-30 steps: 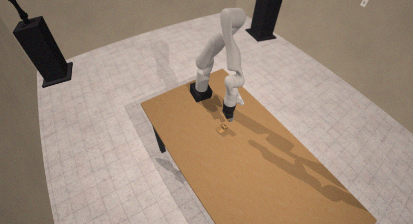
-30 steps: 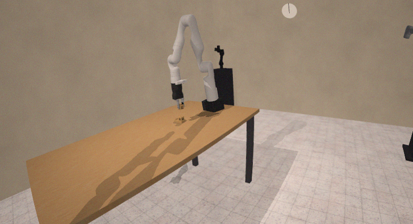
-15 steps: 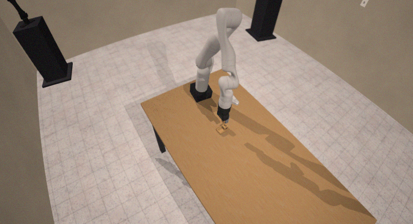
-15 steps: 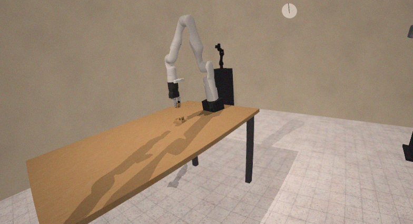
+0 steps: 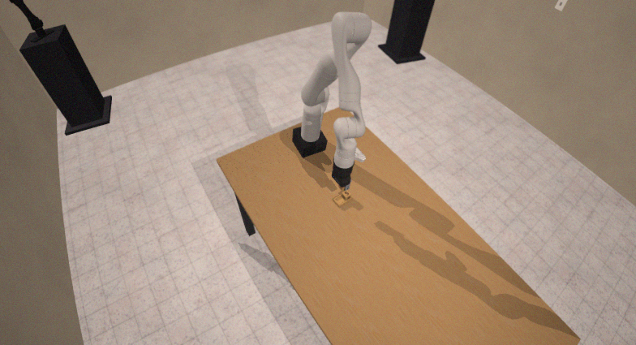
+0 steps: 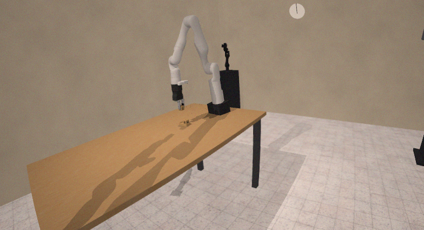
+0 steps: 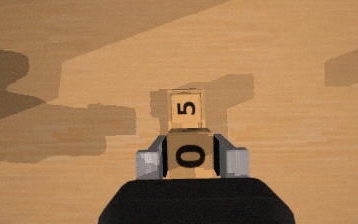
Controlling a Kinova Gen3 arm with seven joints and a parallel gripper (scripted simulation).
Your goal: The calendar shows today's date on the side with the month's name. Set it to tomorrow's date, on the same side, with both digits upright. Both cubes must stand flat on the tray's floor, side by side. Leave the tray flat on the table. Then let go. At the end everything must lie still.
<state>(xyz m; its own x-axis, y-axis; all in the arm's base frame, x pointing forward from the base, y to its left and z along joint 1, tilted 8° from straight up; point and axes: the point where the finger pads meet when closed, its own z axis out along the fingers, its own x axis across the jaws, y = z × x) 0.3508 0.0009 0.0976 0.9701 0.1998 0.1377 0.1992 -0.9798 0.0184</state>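
My gripper is now 10 mm above the wooden date cube. From my hand the other things lie so: wooden tray (130 mm below, 10 mm to the left).
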